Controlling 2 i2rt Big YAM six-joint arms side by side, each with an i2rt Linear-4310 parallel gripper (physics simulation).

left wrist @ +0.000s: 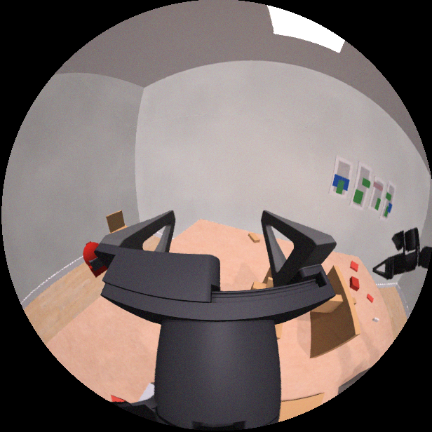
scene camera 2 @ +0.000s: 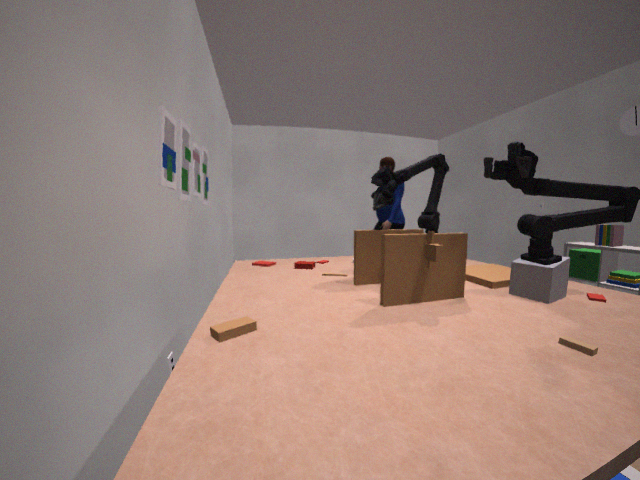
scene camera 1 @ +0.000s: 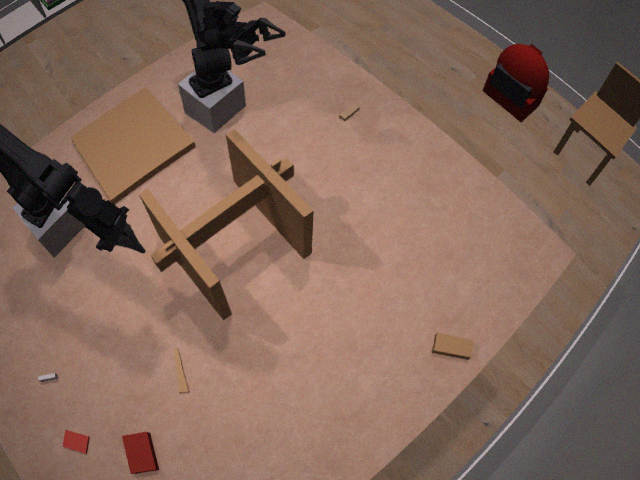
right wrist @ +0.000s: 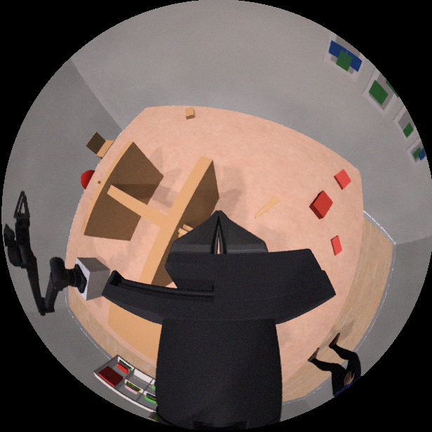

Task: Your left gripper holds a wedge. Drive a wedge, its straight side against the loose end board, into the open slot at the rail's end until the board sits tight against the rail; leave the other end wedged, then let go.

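Where they show: left gripper, fingertip midpoint: (scene camera 2: 499, 159) (scene camera 1: 275, 43); right gripper, fingertip midpoint: (scene camera 2: 373, 209) (scene camera 1: 144, 252); left arm's base, link origin: (scene camera 2: 540, 259) (scene camera 1: 210, 82); right arm's base, link origin: (scene camera 1: 41, 206).
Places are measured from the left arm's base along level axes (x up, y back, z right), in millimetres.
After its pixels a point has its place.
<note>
In scene camera 1 a wooden rail (scene camera 1: 222, 209) @(x 76, y -473, z 216 mm) (right wrist: 135, 204) joins two upright boards: the right board (scene camera 1: 286, 222) @(x -28, y -546, z 79 mm) (scene camera 2: 413, 279) @(x -53, y -508, z 53 mm) (right wrist: 137, 175) and the left board (scene camera 1: 199, 264) @(x 97, y -576, z 339 mm) (right wrist: 194, 192). A wedge (scene camera 2: 430, 238) @(x 84, y -457, z 42 mm) stands upright in the rail's right end, close against the right board; any small gap there is too small to tell. The rail's left end (scene camera 1: 161, 259) @(x 65, y -494, z 409 mm) sticks out past the left board; its wedging is hard to make out. My left gripper (scene camera 1: 273, 42) @(x 332, y -283, z -74 mm) (left wrist: 217, 214) is open and empty, high behind the right board. My right gripper (scene camera 1: 143, 251) @(x 186, y -522, z 437 mm) (right wrist: 218, 215) is shut and empty, above and beside the left end.
A square wooden panel (scene camera 1: 131, 142) @(x -108, y 34, z 302 mm) lies near the arm bases. A thin tapered strip (scene camera 1: 181, 374) @(x -129, y -704, z 530 mm) (right wrist: 267, 207), a small block (scene camera 1: 349, 112) @(x -122, y -285, z -343 mm) (scene camera 2: 577, 345) @(x -126, y -290, z -353 mm), a larger block (scene camera 1: 453, 345) @(x -112, y -1058, z -91 mm) (scene camera 2: 233, 328) @(x -113, y -1054, z -120 mm) and red blocks (scene camera 1: 140, 452) @(x -106, y -828, z 743 mm) (right wrist: 321, 204) lie around the frame.
</note>
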